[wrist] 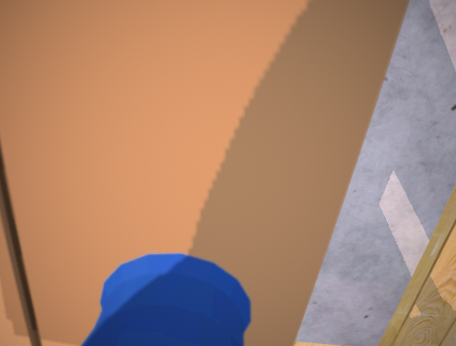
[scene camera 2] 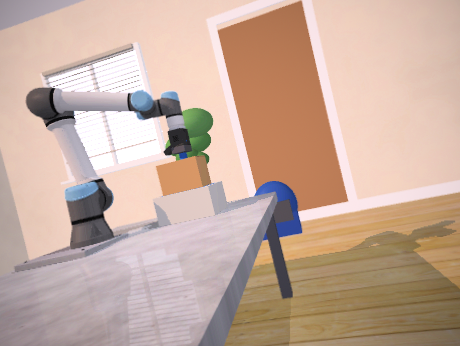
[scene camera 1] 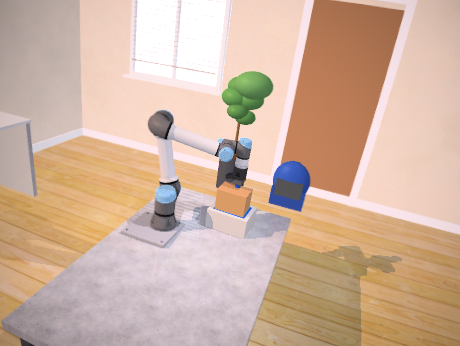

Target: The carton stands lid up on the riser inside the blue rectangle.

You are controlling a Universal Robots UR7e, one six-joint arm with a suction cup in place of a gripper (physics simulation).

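Places are measured from the arm's base along level axes (x ahead, y left, z up), in metres.
Where they show: hand, tool point: (wrist: 183, 272) (scene camera 1: 237, 188); arm's base, link origin: (scene camera 2: 93, 242) (scene camera 1: 163, 224).
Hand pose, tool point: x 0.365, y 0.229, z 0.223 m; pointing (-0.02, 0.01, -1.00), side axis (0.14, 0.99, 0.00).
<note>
Things, the pixels of their top centre, and the offset from my tool point. "*": a spot on its surface instead. Level surfaces: height alone.
- brown carton, top centre: (wrist: 23, 287) (scene camera 2: 180, 160) (scene camera 1: 235, 189) dx -0.006, dy -0.035, dz +0.013 m
- white riser, top centre: (scene camera 2: 188, 189) (scene camera 1: 232, 208) dx -0.003, dy -0.034, dz -0.117 m
- blue rectangle, surface spot: (scene camera 1: 228, 212) * dx -0.014, dy -0.101, dz -0.114 m
- grey table, surface height: dz -0.237 m
The brown carton (scene camera 1: 233, 200) (scene camera 2: 182, 175) (wrist: 141, 120) stands upright on the white riser (scene camera 1: 232, 224) (scene camera 2: 187, 206) at the back of the grey table. The blue rectangle (scene camera 1: 228, 212) shows as a thin line around the carton's base. My suction cup (scene camera 1: 237, 185) (scene camera 2: 183, 155) (wrist: 168, 302) is pressed onto the carton's top face, near its far edge. The arm reaches over from its base on the left. In the wrist view the top face fills most of the frame, plain and partly in shadow.
The grey table (scene camera 1: 160, 292) (scene camera 2: 194, 274) (wrist: 357, 240) carries the arm's base plate (scene camera 1: 150, 233). A blue rounded object (scene camera 1: 290, 187) (scene camera 2: 285, 209) sits on the floor to the right. A potted tree (scene camera 1: 247, 96) (scene camera 2: 196, 134) stands behind the riser.
</note>
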